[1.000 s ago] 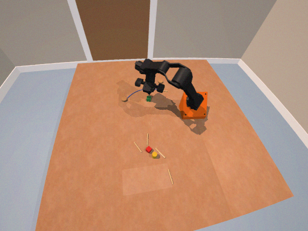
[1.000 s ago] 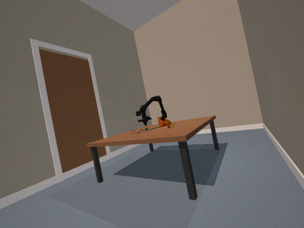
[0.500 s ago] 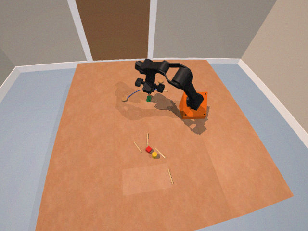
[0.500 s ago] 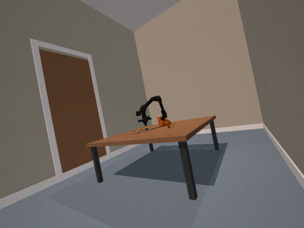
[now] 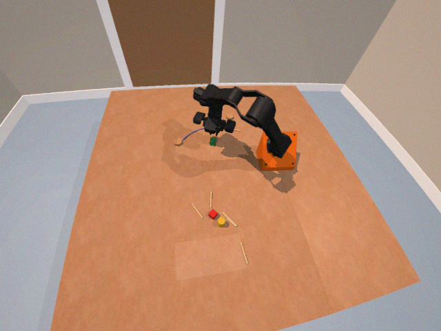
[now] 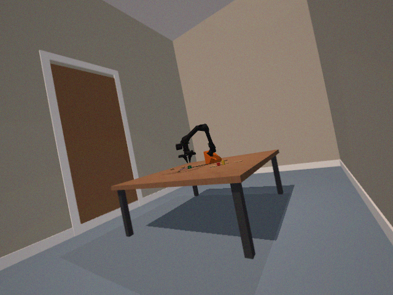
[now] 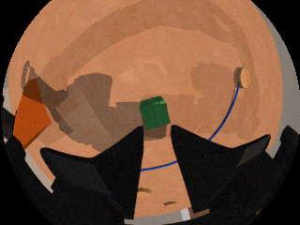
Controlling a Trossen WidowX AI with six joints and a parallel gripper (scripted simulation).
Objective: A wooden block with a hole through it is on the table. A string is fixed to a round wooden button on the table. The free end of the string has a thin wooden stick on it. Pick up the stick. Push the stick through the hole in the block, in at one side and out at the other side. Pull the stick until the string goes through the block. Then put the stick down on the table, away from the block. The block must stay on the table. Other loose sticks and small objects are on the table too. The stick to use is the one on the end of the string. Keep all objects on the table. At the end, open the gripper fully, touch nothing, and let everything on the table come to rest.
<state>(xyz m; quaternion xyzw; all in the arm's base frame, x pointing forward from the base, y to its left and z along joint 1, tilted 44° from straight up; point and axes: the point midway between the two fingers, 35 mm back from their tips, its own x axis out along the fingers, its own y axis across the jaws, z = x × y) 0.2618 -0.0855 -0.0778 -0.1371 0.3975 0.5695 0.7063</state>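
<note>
Now: the green block 50 mm below my gripper tip. Also, from my gripper tip: round wooden button 180 mm ahead, 10 mm to the right, 50 mm below; thin wooden stick 100 mm behind, 100 mm to the right, 60 mm below; red cube 40 mm ahead, 380 mm to the left, 50 mm below.
</note>
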